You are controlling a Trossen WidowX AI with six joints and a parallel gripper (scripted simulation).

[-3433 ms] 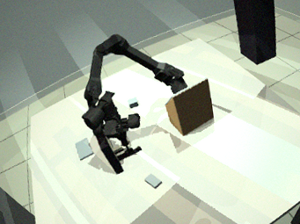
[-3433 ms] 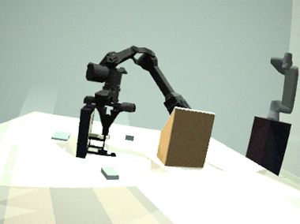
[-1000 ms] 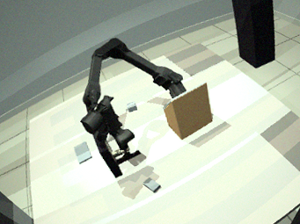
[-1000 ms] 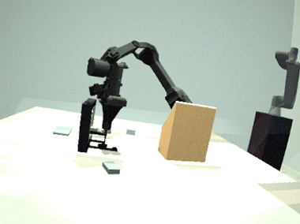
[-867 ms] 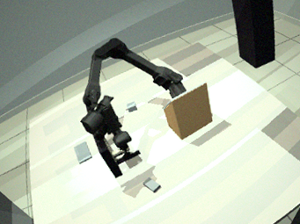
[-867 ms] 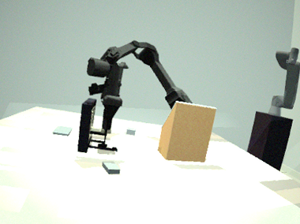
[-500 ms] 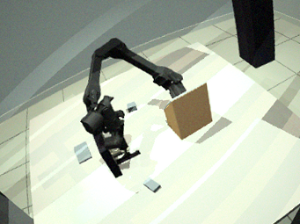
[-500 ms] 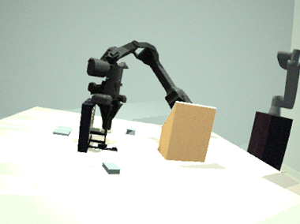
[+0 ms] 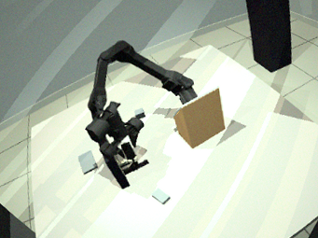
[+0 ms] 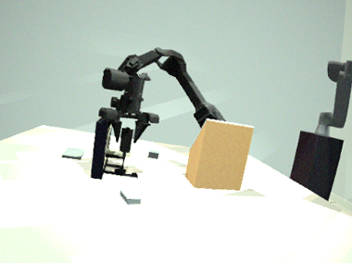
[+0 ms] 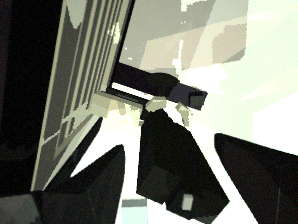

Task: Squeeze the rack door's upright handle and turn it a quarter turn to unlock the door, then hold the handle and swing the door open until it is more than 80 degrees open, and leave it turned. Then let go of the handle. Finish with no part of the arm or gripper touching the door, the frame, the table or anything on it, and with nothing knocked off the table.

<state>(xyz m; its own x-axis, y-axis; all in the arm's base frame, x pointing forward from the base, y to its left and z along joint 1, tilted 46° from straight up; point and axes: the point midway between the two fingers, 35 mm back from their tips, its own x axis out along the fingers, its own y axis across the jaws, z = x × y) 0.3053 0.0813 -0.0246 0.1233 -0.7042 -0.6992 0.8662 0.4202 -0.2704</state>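
Now: the handle 2 cm below my gripper tip and 1 cm to the right of it. The rest, counted from my gripper tip: grey flat plate 21 cm ahead, 17 cm to the right, 11 cm below.
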